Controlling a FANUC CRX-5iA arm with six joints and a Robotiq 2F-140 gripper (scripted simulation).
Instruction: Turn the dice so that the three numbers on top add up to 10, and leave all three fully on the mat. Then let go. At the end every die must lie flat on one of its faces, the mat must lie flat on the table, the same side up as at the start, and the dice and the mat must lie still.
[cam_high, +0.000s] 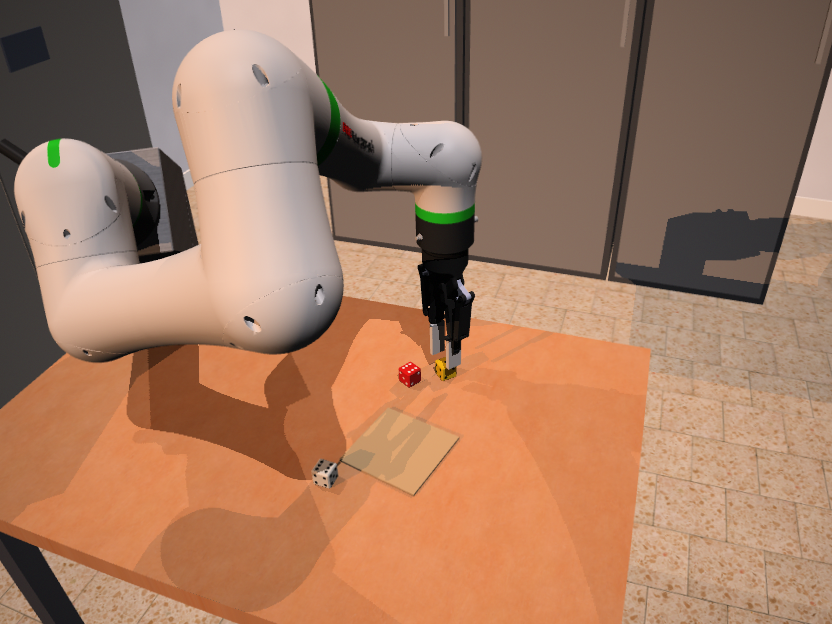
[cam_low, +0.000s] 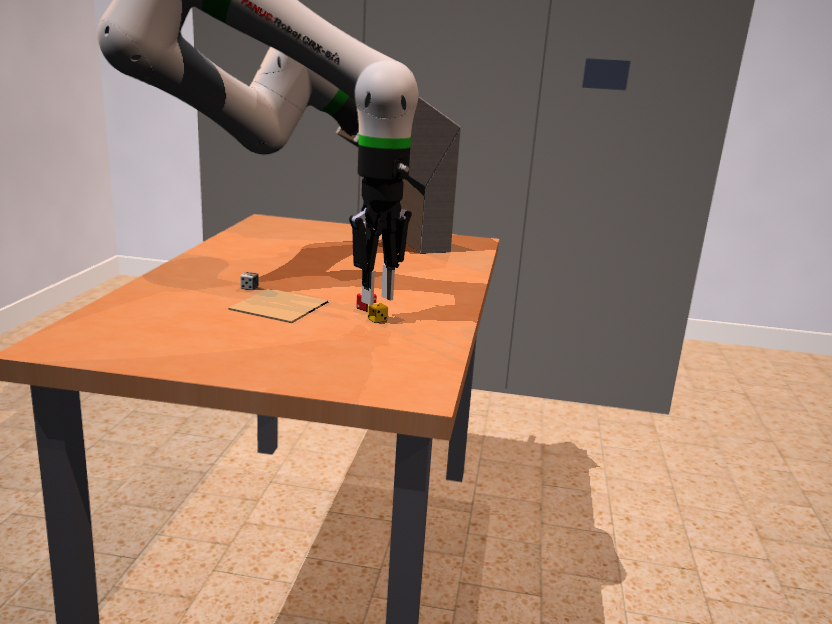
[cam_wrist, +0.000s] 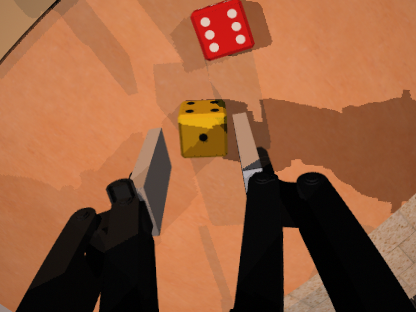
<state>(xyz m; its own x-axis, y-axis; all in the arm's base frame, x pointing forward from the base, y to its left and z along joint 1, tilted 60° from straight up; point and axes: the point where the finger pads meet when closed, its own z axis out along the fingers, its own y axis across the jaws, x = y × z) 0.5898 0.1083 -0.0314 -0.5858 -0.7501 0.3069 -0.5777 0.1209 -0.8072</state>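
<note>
Now: hand 6 cm above the yellow die. Also, from my hand: white die (14 cm behind, 28 cm to the right, 6 cm below); tan mat (4 cm behind, 20 cm to the right, 7 cm below); red die (6 cm behind, 3 cm to the right, 6 cm below).
</note>
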